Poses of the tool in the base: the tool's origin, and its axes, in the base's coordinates. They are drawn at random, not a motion.
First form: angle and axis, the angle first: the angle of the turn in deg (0 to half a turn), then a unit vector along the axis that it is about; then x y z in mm.
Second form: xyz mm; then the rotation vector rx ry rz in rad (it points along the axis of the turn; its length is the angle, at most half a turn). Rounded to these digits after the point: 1 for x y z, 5 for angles.
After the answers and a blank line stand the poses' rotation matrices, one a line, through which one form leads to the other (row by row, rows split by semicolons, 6 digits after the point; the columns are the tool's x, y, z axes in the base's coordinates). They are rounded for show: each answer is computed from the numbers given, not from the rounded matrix.
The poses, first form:
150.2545 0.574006 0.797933 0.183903 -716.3 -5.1 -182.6
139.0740 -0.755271 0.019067 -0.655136 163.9 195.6 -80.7
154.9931 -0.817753 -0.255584 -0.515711 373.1 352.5 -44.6
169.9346 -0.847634 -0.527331 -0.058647 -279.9 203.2 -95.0
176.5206 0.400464 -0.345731 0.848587 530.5 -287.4 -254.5
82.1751 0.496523 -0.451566 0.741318 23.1 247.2 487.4
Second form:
-716.3 -5.1 -182.6 1.50529 2.09253 0.48227
163.9 195.6 -80.7 -1.83327 0.04628 -1.59021
373.1 352.5 -44.6 -2.21214 -0.69139 -1.39507
-279.9 203.2 -95.0 -2.51401 -1.56402 -0.17394
530.5 -287.4 -254.5 1.23378 -1.06515 2.61438
23.1 247.2 487.4 0.71213 -0.64765 1.06322

-0.252686 0.764444 0.593107; 0.946930 0.321263 -0.010643; -0.198679 0.558941 -0.805053
0.245872 0.403887 0.881148; -0.454450 -0.754918 0.472836; 0.856167 -0.516695 -0.002067
0.368494 0.616421 0.695872; 0.180411 -0.781734 0.596945; 0.911956 -0.094428 -0.399273
0.441298 0.897337 0.006494; 0.876837 -0.432733 0.209519; 0.190820 -0.086766 -0.977783
-0.677710 -0.328151 0.658048; -0.225150 -0.759317 -0.610528; 0.700012 -0.561920 0.440714
0.349117 -0.928103 -0.129393; 0.540728 0.312296 -0.781079; 0.765330 0.202721 0.610879

